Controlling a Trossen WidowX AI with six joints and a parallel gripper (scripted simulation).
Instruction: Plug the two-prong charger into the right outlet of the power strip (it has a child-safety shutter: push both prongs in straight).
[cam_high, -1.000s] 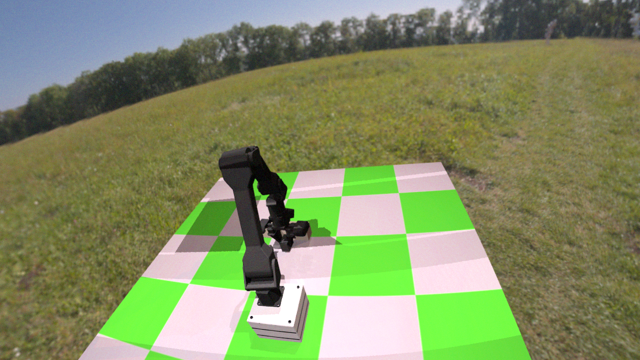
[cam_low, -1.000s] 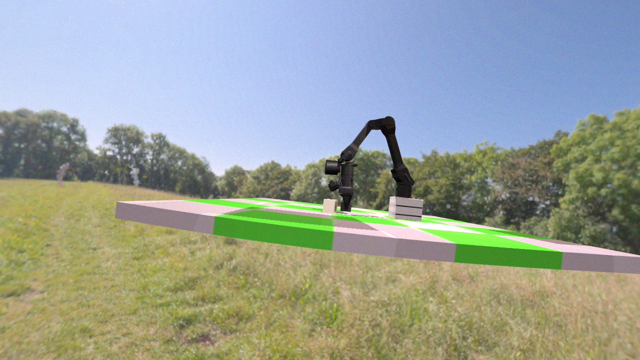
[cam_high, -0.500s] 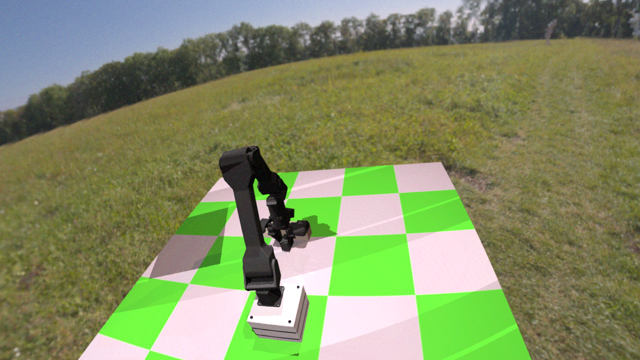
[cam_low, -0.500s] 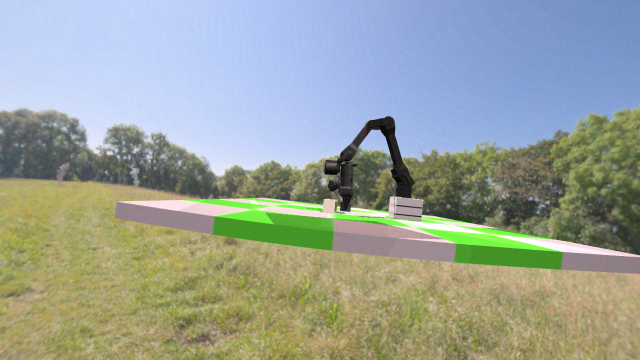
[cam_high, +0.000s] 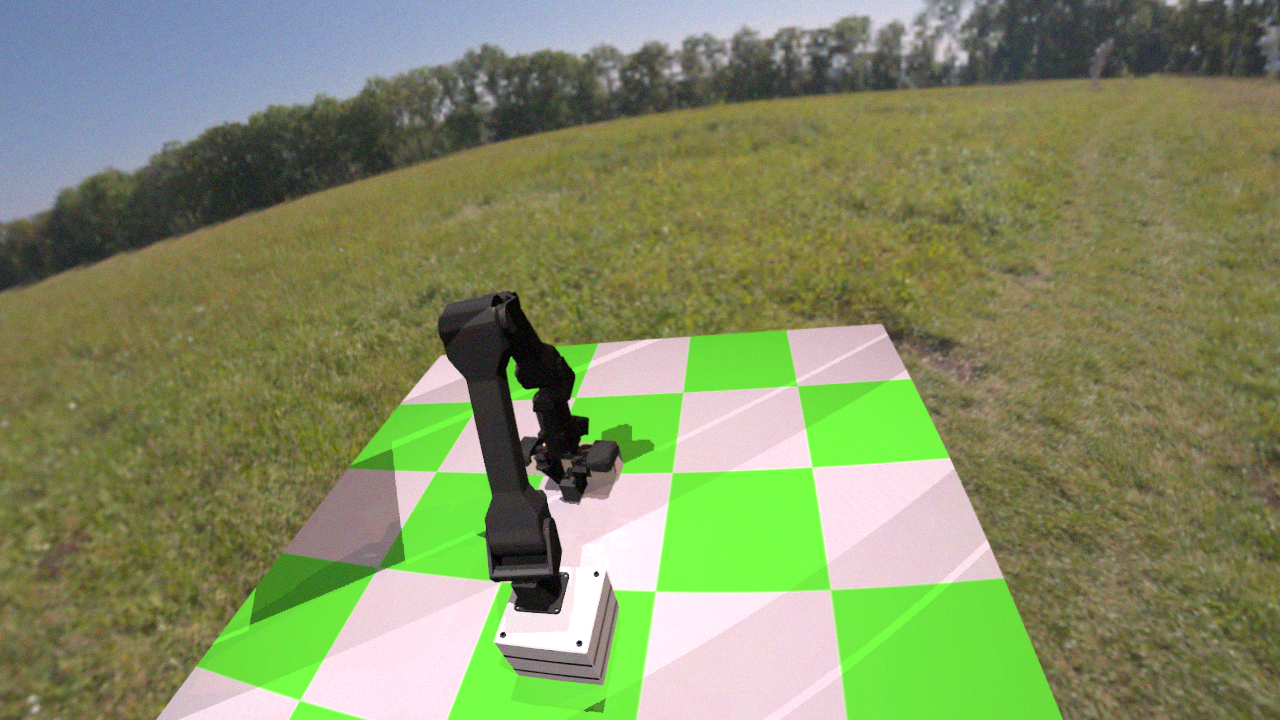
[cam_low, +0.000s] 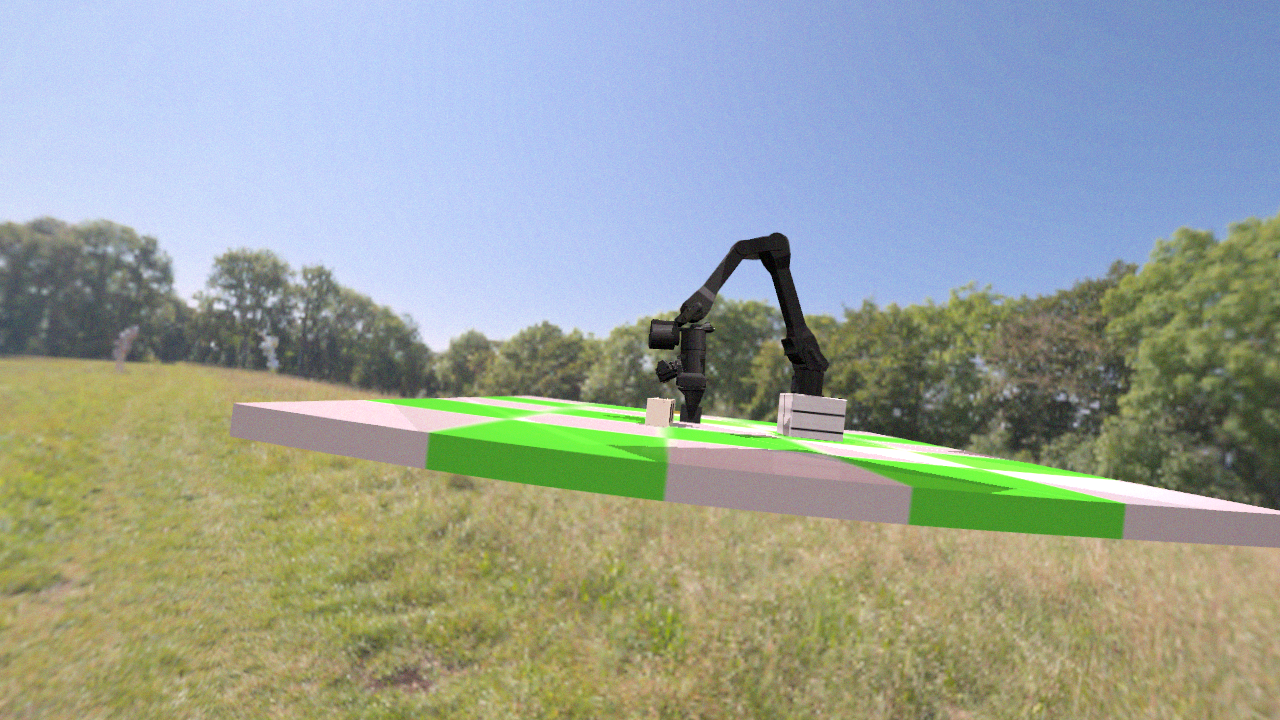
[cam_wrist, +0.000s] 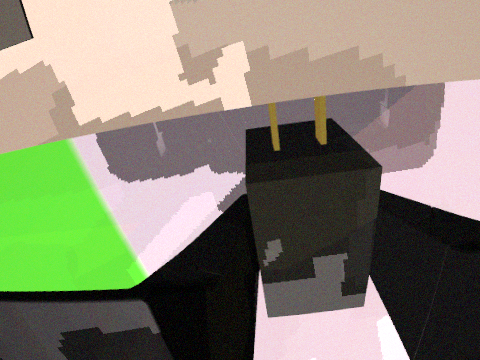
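Right now the black two-prong charger is 2 cm ahead of my gripper tip and 1 cm above it.
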